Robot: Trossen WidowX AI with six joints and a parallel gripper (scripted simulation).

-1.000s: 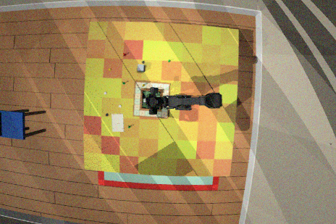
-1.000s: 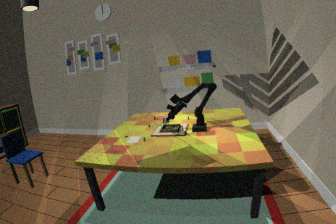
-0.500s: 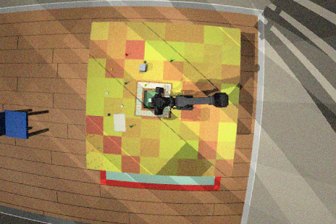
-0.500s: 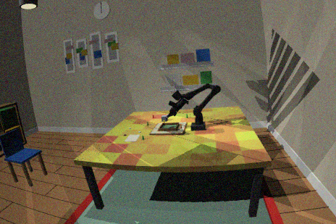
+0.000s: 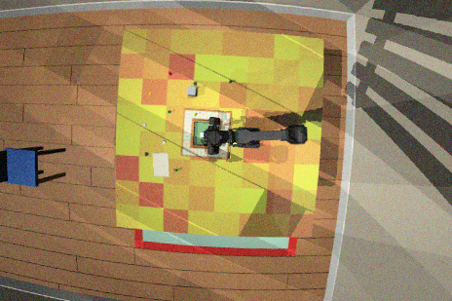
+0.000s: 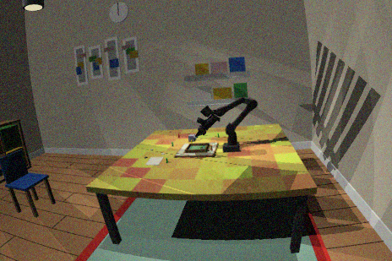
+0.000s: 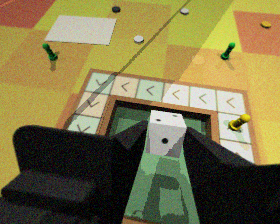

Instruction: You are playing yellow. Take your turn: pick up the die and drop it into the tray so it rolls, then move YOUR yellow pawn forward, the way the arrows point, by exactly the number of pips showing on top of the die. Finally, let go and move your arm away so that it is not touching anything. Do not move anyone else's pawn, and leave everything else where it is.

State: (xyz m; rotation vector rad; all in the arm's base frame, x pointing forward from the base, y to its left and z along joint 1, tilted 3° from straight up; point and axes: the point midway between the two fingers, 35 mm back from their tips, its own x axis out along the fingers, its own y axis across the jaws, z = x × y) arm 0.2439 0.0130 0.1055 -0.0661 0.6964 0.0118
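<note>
My gripper tip is 3 cm above the white die. Round my gripper tip: grey block 10 cm ahead, 25 cm to the right, 9 cm below; then green tray 11 cm below; then yellow pawn 7 cm ahead, 11 cm to the right, 9 cm below.
</note>
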